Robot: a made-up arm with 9 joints.
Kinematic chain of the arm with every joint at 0, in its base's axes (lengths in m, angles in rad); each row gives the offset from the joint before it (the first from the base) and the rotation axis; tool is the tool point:
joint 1: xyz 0 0 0.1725 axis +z
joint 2: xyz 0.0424 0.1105 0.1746 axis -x
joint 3: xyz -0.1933 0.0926 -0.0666 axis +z
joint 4: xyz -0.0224 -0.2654 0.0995 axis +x
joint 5: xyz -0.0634 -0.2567 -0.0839 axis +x
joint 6: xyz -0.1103 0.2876 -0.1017 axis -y
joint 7: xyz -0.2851 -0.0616 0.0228 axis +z
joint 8: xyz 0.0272 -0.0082 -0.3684 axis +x
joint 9: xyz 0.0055 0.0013 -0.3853 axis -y
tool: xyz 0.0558 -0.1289 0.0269
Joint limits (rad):
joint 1: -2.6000..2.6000
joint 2: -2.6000..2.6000
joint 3: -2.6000..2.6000
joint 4: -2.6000..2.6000
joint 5: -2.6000..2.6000
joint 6: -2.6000..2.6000
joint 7: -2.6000..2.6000
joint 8: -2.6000..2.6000
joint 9: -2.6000..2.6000
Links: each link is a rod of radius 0.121 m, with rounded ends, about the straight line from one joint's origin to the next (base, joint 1, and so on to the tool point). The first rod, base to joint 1, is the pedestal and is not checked.
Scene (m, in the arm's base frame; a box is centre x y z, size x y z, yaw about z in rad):
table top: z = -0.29
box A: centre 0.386 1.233 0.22 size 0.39 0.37 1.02 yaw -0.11
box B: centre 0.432 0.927 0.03 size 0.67 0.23 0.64 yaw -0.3
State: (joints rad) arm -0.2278 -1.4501 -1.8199 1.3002 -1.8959 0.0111 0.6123 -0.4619 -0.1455
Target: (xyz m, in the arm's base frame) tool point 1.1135 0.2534 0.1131
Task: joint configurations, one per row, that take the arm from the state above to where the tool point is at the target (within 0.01 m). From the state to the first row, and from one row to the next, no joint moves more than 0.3 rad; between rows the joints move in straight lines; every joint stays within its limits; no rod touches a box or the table.
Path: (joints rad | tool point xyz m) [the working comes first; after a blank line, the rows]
Joints at the target: -1.2039 -1.0006 -2.0891 1.7023 -1.5667 -0.0834 0.7098 0.0029 -0.2308
Straight joint move there: touches box A, box B.

1: -0.2650 -1.7376 -1.7944 1.3225 -2.0719 0.0524 0.4696 -0.4064 -0.1128 | -0.5664 0.9939 0.9648
2: -0.3023 -2.0251 -1.7689 1.3448 -2.2480 0.0936 0.3270 -0.3508 -0.0800 | -0.7079 0.7775 1.1128
3: -0.3395 -2.3125 -1.7434 1.3671 -2.4240 0.1349 0.1843 -0.2953 -0.0473 | -0.8600 0.5477 1.1401
4: -0.3768 -2.6000 -1.7179 1.3894 -2.6000 0.1762 0.0417 -0.2397 -0.0145 | -1.0057 0.3515 1.0515
5: -0.5146 -2.3334 -1.7798 1.4415 -2.4278 0.1329 0.1530 -0.1993 -0.0506 | -0.6889 0.6741 1.2176
6: -0.6525 -2.0669 -1.8416 1.4937 -2.2556 0.0897 0.2644 -0.1588 -0.0866 | -0.2379 0.9310 1.2378
7: -0.7904 -1.8003 -1.9035 1.5458 -2.0834 0.0464 0.3757 -0.1184 -0.1227 | 0.2745 1.0349 1.0953
8: -0.9282 -1.5337 -1.9654 1.5980 -1.9112 0.0031 0.4871 -0.0779 -0.1587 | 0.7385 0.9380 0.8145
9: -1.0661 -1.2671 -2.0272 1.6501 -1.7389 -0.0401 0.5985 -0.0375 -0.1948 | 1.0422 0.6535 0.4584
10: -1.2039 -1.0006 -2.0891 1.7023 -1.5667 -0.0834 0.7098 0.0029 -0.2308 | 1.1135 0.2534 0.1131

